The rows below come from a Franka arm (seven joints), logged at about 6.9 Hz.
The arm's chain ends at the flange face. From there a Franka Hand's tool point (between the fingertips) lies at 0.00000 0.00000 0.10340 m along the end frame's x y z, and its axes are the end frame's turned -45 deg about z.
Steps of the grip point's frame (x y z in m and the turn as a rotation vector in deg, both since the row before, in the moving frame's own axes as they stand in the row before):
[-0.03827, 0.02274, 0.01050, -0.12, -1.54, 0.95]
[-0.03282, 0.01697, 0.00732, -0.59, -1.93, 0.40]
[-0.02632, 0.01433, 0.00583, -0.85, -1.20, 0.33]
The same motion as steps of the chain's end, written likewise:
[-0.00915, 0.04104, 0.01054, -1.17, -1.00, 0.95]
[-0.00949, 0.03200, 0.00738, -1.78, -0.95, 0.40]
[-0.00802, 0.02613, 0.00586, -1.45, -0.25, 0.33]

